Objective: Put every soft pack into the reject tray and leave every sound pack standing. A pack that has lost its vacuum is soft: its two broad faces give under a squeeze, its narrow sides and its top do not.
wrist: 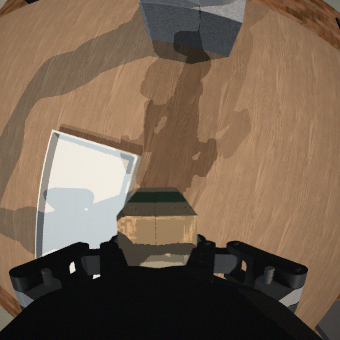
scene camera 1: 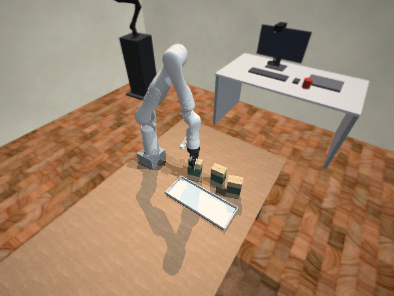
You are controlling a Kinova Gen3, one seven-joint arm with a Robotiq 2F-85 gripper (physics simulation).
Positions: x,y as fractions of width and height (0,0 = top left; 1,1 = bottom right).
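Labels:
A white reject tray is visible in the wrist view (0.25,0.54), and also in scene camera 1 (0.54,0.70).

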